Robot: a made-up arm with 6 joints.
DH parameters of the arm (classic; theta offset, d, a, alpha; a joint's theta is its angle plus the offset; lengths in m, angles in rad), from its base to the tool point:
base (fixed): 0 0.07 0 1.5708
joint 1: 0 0.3 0.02 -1.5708
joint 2: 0.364 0 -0.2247 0
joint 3: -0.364 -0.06 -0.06 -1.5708
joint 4: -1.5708 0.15 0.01 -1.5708
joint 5: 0 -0.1 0.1 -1.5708
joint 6: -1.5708 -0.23 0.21 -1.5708
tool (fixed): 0 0.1 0 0
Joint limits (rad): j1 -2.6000..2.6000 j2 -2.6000..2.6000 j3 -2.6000..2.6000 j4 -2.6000..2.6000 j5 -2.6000..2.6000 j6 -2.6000..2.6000
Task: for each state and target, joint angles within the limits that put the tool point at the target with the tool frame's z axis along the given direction. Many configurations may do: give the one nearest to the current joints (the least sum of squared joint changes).
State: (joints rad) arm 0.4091 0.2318 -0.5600 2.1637 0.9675 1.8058
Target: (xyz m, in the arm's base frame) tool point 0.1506 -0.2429 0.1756 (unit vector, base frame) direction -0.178 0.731 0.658
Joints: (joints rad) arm 0.1368 0.0745 -0.0968 2.1112 1.0317 2.5864
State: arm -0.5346 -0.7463 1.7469 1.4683 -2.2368 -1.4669
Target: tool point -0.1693 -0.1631 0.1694 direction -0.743 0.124 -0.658
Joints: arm -1.2656 -1.7007 1.7280 1.0306 -2.3723 -1.4078
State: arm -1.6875 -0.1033 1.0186 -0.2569 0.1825 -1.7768
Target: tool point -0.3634 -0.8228 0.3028 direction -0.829 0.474 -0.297
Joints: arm -0.7746 0.2786 1.7217 0.1615 0.2184 -2.3509
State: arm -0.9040 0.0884 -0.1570 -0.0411 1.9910 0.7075
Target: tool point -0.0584 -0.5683 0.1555 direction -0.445 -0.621 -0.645
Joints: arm -1.0816 0.1437 0.1656 -0.4127 2.3548 0.1384
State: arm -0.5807 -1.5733 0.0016 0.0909 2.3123 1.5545
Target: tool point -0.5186 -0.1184 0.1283 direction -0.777 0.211 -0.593
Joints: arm -0.0839 -1.0143 0.3454 -0.7409 1.6134 1.2828
